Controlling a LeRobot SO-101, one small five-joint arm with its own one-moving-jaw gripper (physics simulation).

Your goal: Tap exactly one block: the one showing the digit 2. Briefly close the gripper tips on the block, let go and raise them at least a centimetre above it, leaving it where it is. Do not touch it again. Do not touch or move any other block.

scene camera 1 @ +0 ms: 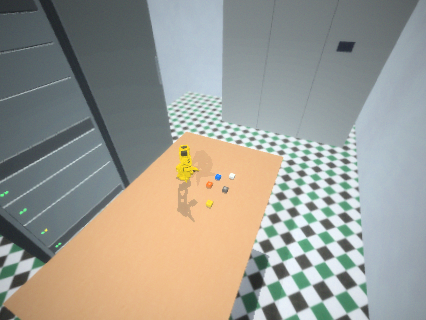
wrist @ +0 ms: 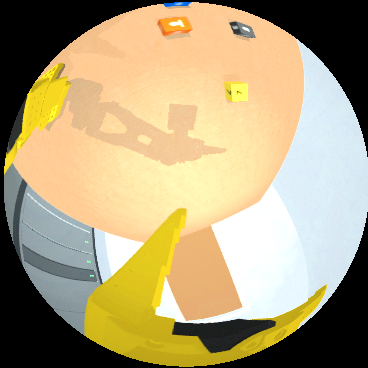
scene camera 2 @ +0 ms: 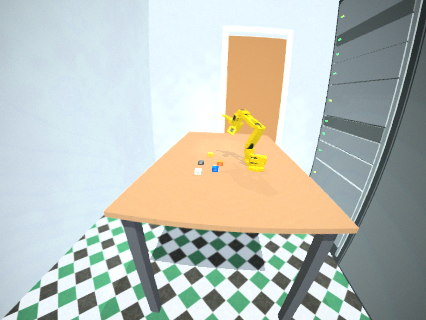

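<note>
Small blocks lie apart on the table: yellow (scene camera 1: pixel 209 204) (scene camera 2: pixel 210 154) (wrist: pixel 236 92), orange (scene camera 1: pixel 209 185) (scene camera 2: pixel 220 164) (wrist: pixel 174 25), dark grey (scene camera 1: pixel 225 189) (scene camera 2: pixel 201 162) (wrist: pixel 242 29), blue (scene camera 1: pixel 218 177) (scene camera 2: pixel 215 169) (wrist: pixel 178 4) and white (scene camera 1: pixel 232 176) (scene camera 2: pixel 198 171). The yellow block's mark looks like a 7. The orange one bears a white mark, too skewed to read surely. The other digits are too small or cut off, so I cannot tell which block shows 2. My gripper (scene camera 2: pixel 226 119) (wrist: pixel 254 248) is wide open and empty, high above the table, away from every block.
The wooden table (scene camera 1: pixel 150 260) (scene camera 2: pixel 175 200) carries the arm's yellow base (scene camera 2: pixel 256 161), to the right of the blocks in scene camera 2. A dark rack cabinet (scene camera 1: pixel 112 90) stands beside the table. A brown door (scene camera 2: pixel 256 80) is in the wall behind.
</note>
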